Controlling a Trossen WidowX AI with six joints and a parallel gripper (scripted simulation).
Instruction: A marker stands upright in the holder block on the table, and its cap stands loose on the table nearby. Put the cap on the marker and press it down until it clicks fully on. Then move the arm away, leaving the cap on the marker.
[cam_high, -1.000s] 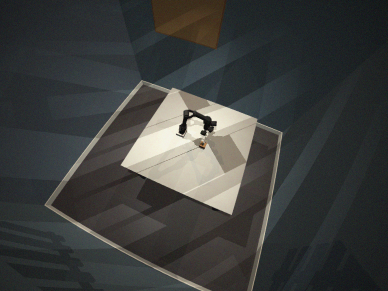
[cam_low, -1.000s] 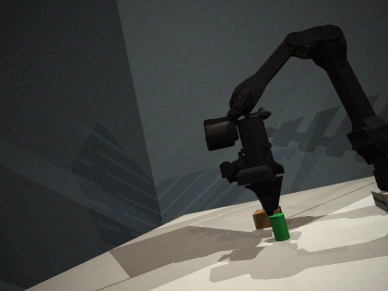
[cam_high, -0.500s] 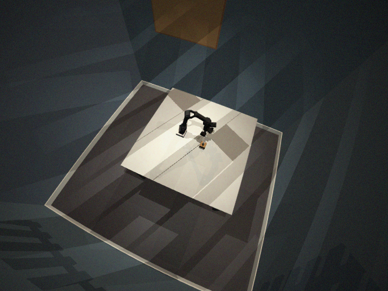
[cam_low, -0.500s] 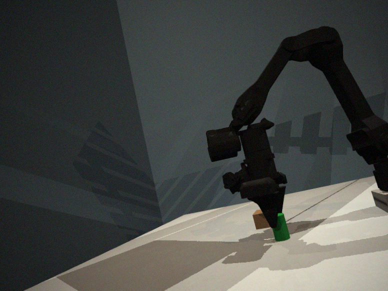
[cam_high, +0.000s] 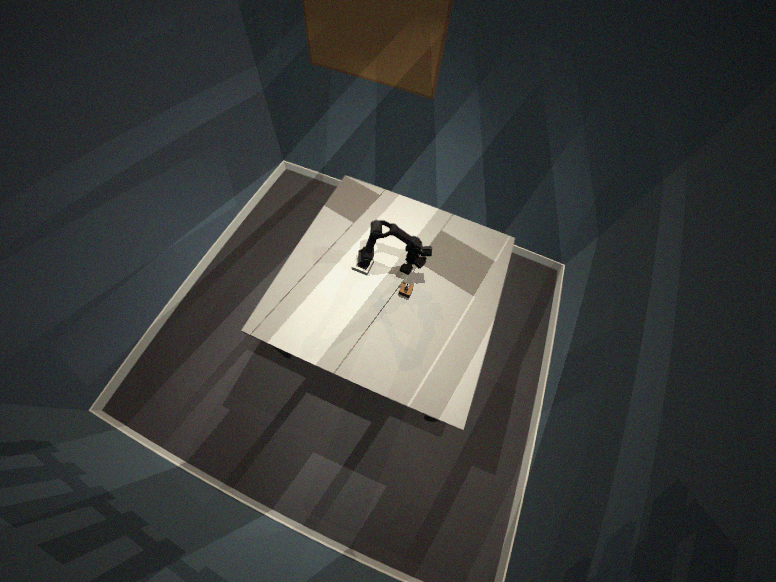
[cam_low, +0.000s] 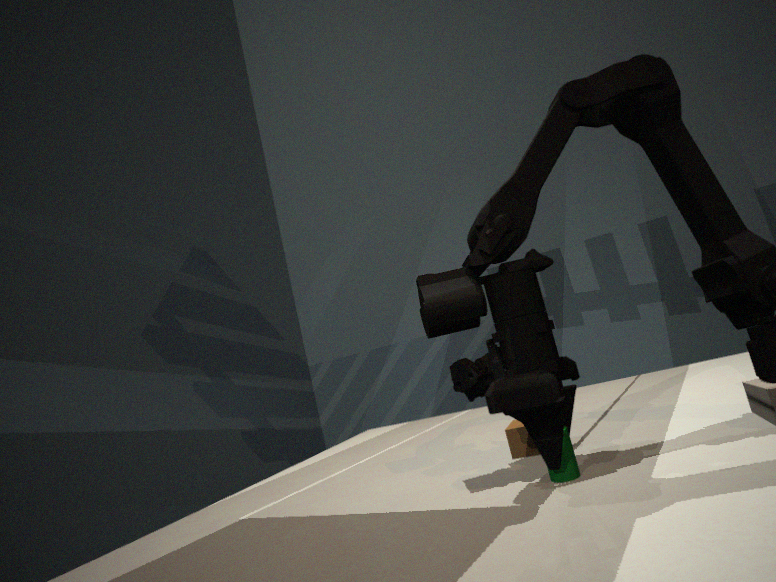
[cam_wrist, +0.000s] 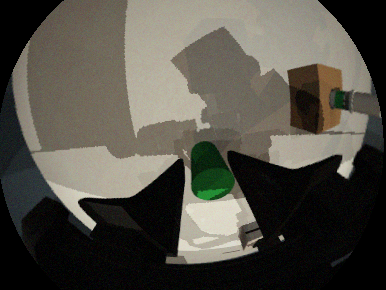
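My gripper tip is 150 mm to the left of the brown holder block and 50 mm short of it. Round my gripper tip: green cap (10 mm above).
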